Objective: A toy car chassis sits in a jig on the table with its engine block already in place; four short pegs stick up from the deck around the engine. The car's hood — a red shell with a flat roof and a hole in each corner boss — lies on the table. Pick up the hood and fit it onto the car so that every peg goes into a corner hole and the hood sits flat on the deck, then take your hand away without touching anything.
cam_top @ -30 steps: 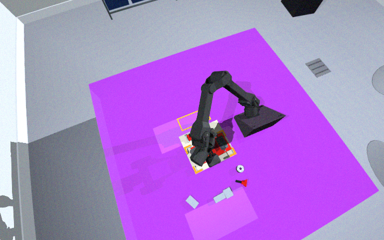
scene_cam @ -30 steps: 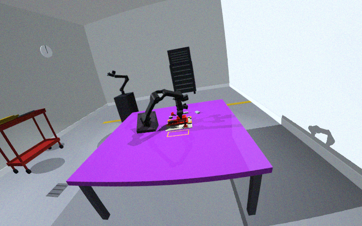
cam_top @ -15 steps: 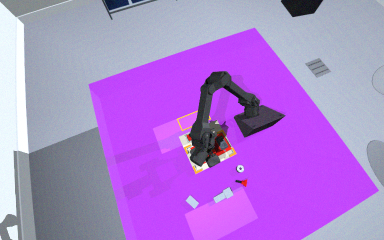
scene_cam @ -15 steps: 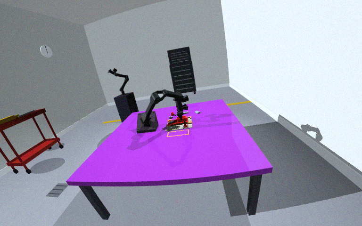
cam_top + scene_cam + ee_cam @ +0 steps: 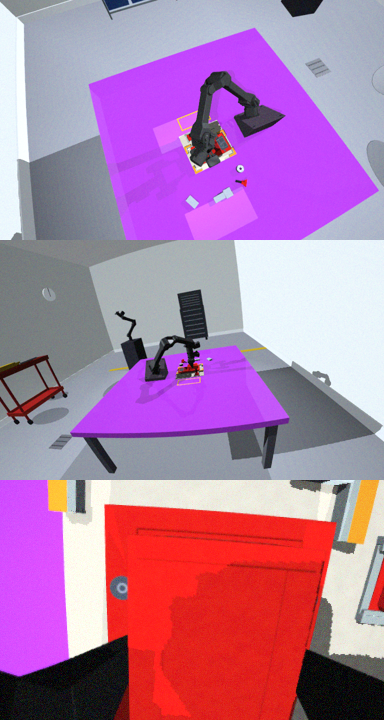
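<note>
My gripper tip is 1 cm below the red hood. Also, from my gripper tip: cream jig 3 cm below, 2 cm to the right, 2 cm behind.
</note>
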